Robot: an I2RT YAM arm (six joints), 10 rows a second.
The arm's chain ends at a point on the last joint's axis. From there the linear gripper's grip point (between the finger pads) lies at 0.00 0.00 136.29 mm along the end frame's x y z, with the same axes.
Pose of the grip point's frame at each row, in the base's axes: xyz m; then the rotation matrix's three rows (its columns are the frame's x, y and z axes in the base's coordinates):
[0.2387 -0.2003 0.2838], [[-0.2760 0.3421 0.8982], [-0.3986 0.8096 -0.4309], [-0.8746 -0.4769 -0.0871]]
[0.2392 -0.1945 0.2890], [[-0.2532 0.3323 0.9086], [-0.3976 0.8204 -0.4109], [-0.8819 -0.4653 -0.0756]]
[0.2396 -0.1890 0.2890], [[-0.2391 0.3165 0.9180], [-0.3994 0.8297 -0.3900], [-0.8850 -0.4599 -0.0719]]
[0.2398 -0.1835 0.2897], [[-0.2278 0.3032 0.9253], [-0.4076 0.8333 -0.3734], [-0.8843 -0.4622 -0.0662]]
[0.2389 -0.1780 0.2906], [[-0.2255 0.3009 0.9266], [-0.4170 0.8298 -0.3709], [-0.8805 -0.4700 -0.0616]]
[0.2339 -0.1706 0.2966], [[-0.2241 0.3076 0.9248], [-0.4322 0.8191 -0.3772], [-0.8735 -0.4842 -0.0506]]
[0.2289 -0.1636 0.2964], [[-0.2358 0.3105 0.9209], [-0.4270 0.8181 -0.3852], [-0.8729 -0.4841 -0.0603]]
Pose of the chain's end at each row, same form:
[0.1163 -0.1416 0.2957], [[-0.2760 0.3421 0.8982], [-0.3986 0.8096 -0.4309], [-0.8746 -0.4769 -0.0871]]
[0.1154 -0.1385 0.2993], [[-0.2532 0.3323 0.9086], [-0.3976 0.8204 -0.4109], [-0.8819 -0.4653 -0.0756]]
[0.1145 -0.1358 0.2988], [[-0.2391 0.3165 0.9180], [-0.3994 0.8297 -0.3900], [-0.8850 -0.4599 -0.0719]]
[0.1137 -0.1326 0.2987], [[-0.2278 0.3032 0.9253], [-0.4076 0.8333 -0.3734], [-0.8843 -0.4622 -0.0662]]
[0.1126 -0.1275 0.2990], [[-0.2255 0.3009 0.9266], [-0.4170 0.8298 -0.3709], [-0.8805 -0.4700 -0.0616]]
[0.1079 -0.1192 0.3035], [[-0.2241 0.3076 0.9248], [-0.4322 0.8191 -0.3772], [-0.8735 -0.4842 -0.0506]]
[0.1034 -0.1111 0.3046], [[-0.2358 0.3105 0.9209], [-0.4270 0.8181 -0.3852], [-0.8729 -0.4841 -0.0603]]

